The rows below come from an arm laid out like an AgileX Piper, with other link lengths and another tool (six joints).
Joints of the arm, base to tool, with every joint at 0 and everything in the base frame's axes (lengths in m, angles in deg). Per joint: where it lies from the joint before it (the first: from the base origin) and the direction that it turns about. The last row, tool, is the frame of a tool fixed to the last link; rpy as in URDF.
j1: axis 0 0 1 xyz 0.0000 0.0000 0.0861
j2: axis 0 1 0 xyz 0.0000 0.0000 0.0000
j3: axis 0 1 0 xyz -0.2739 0.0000 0.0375
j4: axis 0.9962 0 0.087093 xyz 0.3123 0.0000 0.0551
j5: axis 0 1 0 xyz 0.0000 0.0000 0.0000
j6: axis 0.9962 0 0.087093 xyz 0.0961 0.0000 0.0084
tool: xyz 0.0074 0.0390 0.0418 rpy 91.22 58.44 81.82
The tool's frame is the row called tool.
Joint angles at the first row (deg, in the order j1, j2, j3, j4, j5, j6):
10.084, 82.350, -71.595, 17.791, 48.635, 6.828
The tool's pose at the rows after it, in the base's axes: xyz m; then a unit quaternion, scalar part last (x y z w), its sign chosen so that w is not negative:
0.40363, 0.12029, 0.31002, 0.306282, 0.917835, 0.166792, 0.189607
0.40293, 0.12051, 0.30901, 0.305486, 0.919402, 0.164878, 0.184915
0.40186, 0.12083, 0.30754, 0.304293, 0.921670, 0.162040, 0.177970
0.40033, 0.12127, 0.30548, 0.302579, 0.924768, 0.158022, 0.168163
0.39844, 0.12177, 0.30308, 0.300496, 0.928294, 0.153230, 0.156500
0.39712, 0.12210, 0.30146, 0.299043, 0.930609, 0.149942, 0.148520
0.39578, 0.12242, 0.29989, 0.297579, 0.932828, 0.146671, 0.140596
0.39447, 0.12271, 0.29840, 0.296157, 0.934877, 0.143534, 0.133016
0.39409, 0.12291, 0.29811, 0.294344, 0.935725, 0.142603, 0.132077
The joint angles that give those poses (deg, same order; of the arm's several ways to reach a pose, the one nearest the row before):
10.085, 82.350, -71.594, 17.791, 48.694, 6.828
10.084, 82.351, -71.594, 17.791, 49.308, 6.827
10.084, 82.349, -71.595, 17.791, 50.218, 6.828
10.083, 82.351, -71.596, 17.791, 51.499, 6.827
10.083, 82.350, -71.595, 17.791, 53.018, 6.827
10.083, 82.350, -71.594, 17.791, 54.054, 6.827
10.084, 82.351, -71.596, 17.791, 55.084, 6.828
10.084, 82.350, -71.595, 17.791, 56.066, 6.828
10.084, 82.351, -71.596, 17.791, 56.258, 6.631

